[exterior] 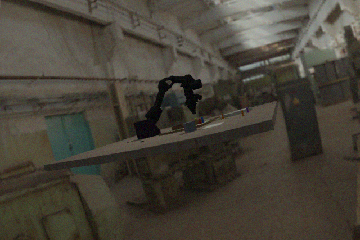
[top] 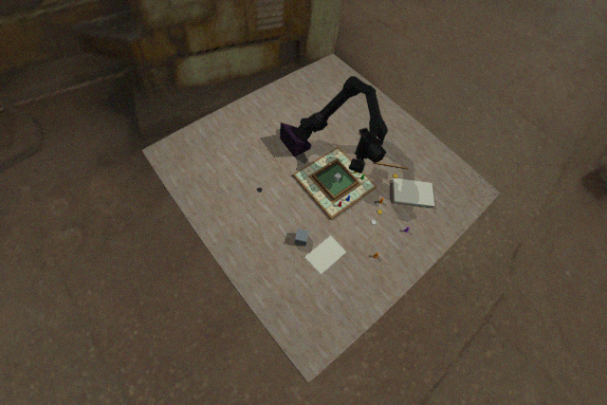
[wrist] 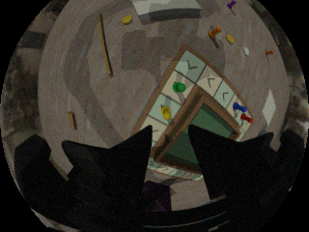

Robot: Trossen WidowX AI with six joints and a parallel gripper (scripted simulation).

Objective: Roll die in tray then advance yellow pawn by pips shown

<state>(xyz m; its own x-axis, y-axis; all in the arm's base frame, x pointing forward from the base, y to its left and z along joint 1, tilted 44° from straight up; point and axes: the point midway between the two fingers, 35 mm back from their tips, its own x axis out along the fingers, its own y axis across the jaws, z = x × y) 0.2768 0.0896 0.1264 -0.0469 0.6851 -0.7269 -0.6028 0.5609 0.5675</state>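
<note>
The yellow pawn is 5 cm below my gripper tip. Round my gripper tip: green pawn: 5 cm ahead, 1 cm to the left, 5 cm below; green felt tray: 1 cm behind, 11 cm to the right, 7 cm below; grey-white die: 1 cm behind, 10 cm to the right, 5 cm below.
</note>
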